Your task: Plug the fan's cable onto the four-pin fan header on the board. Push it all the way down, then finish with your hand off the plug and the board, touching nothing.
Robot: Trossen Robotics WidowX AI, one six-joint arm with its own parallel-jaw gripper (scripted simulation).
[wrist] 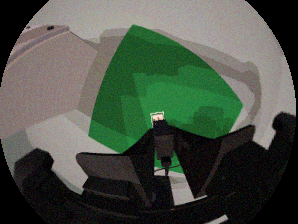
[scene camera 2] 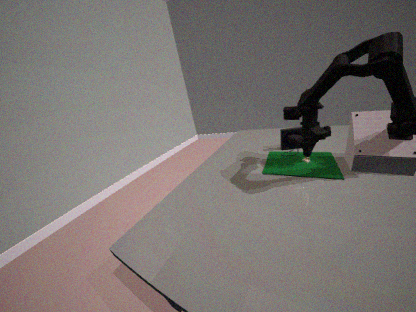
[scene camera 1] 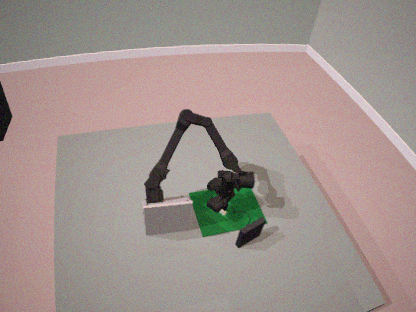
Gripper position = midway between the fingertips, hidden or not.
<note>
In view: the gripper (scene camera 2: 307,153), a fan plug (wrist: 163,136) and a green board (scene camera 1: 210,222).
The gripper also shows in the wrist view (wrist: 160,130). The green board shows as well in the wrist view (wrist: 149,73).
</note>
